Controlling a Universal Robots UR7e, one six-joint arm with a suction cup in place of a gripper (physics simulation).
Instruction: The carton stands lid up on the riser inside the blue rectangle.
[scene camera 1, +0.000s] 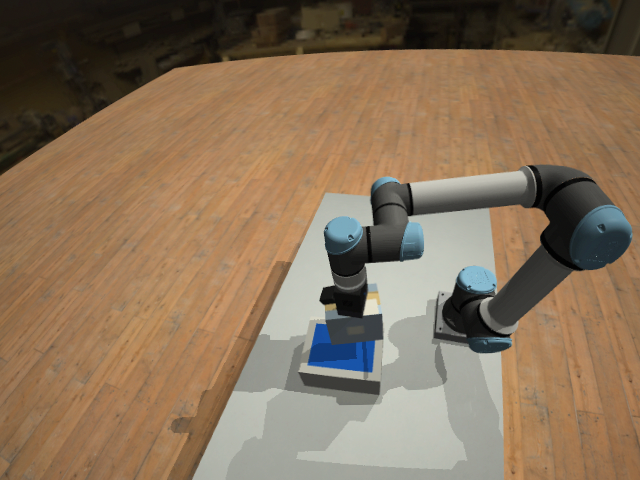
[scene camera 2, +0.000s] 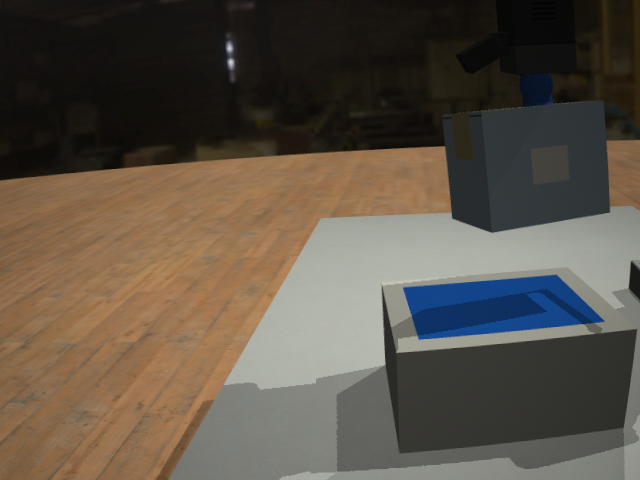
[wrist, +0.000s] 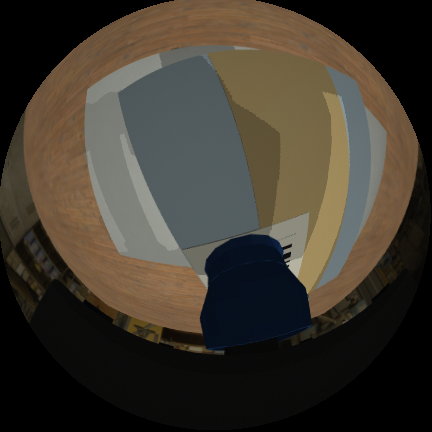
suction cup: scene camera 2; wrist; not seen in scene camera 1 (hidden by the arm)
riser: scene camera 1; scene camera 2; not seen in the wrist view (hidden by a carton)
same spot on suction cup: (scene camera 2: 536, 89) = (wrist: 200, 312)
same spot on riser: (scene camera 2: 475, 360) = (scene camera 1: 323, 377)
